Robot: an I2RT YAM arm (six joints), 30 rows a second.
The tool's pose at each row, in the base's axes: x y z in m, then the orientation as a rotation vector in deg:
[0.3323, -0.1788, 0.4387, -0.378, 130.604, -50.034]
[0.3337, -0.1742, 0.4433, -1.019, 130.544, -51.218]
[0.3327, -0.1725, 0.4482, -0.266, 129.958, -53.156]
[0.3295, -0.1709, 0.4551, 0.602, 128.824, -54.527]
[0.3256, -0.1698, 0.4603, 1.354, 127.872, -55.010]
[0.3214, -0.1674, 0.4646, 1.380, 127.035, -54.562]
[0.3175, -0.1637, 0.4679, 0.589, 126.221, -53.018]
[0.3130, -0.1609, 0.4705, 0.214, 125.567, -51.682]
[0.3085, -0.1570, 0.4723, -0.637, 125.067, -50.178]
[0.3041, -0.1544, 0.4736, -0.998, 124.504, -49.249]
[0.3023, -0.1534, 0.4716, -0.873, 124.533, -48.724]
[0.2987, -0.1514, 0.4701, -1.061, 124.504, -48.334]
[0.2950, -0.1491, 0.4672, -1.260, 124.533, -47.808]
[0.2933, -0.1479, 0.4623, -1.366, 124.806, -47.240]
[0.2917, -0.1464, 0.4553, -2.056, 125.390, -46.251]
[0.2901, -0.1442, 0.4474, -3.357, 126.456, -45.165]
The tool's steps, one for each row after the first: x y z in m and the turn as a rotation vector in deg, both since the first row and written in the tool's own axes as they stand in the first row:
[-0.0049, 0.0012, -0.0043, 0.644, 0.079, -0.843]
[-0.0075, -0.0006, -0.0086, 2.298, 0.242, -0.893]
[-0.0096, -0.0042, -0.0152, 3.752, -0.188, -0.536]
[-0.0100, -0.0073, -0.0210, 4.537, -0.712, 0.021]
[-0.0099, -0.0090, -0.0272, 4.476, -1.577, 0.403]
[-0.0098, -0.0089, -0.0335, 3.449, -2.935, 0.629]
[-0.0085, -0.0093, -0.0393, 2.621, -3.976, 1.020]
[-0.0071, -0.0084, -0.0453, 1.500, -5.040, 1.105]
[-0.0051, -0.0081, -0.0502, 0.917, -5.880, 1.329]
[-0.0028, -0.0066, -0.0508, 0.581, -5.953, 1.600]
[0.0004, -0.0050, -0.0533, 0.268, -6.126, 1.619]
[0.0044, -0.0023, -0.0553, -0.157, -6.281, 1.665]
[0.0084, 0.0011, -0.0544, -0.651, -6.200, 1.732]
[0.0135, 0.0061, -0.0525, -1.677, -6.084, 1.470]
[0.0189, 0.0121, -0.0505, -3.056, -5.694, 0.698]

